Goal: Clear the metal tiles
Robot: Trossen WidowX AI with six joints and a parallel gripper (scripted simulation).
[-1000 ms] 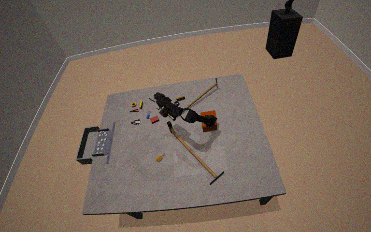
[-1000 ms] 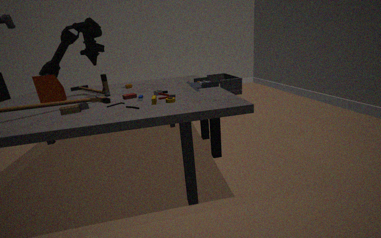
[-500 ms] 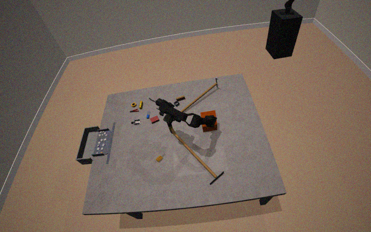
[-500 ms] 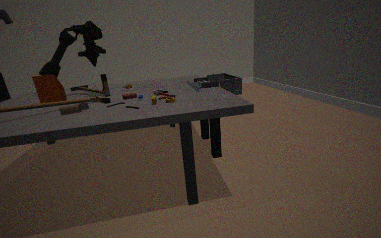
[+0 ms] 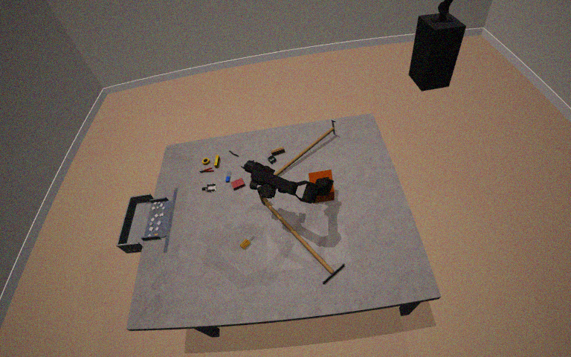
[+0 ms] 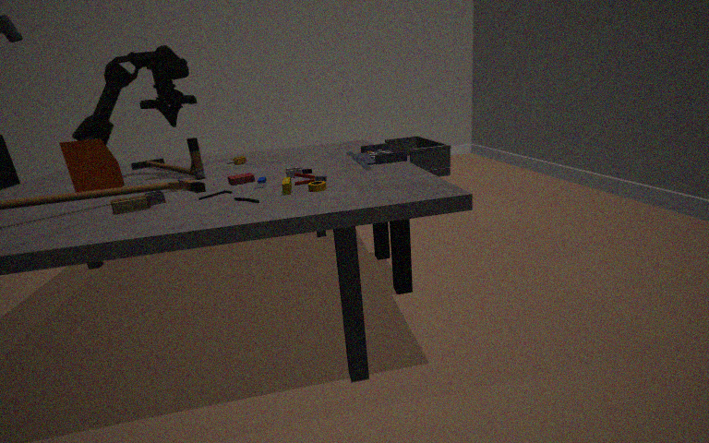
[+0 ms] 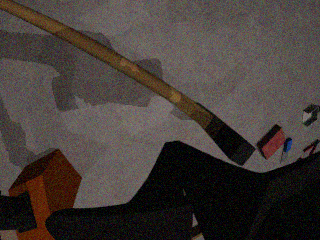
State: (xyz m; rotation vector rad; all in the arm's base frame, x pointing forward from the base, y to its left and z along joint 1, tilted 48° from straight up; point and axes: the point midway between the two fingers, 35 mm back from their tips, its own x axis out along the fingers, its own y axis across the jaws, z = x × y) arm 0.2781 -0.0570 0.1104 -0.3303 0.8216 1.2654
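My gripper tip is now 16 cm to the right of the long scraper, 12 cm above it and 8 cm past it. Round my gripper tip: blue piece: 33 cm to the right, 28 cm ahead, 18 cm below; yellow screwdriver: 19 cm ahead, 17 cm below, 16 cm to the left; red block: 25 cm to the right, 21 cm ahead, 17 cm below.
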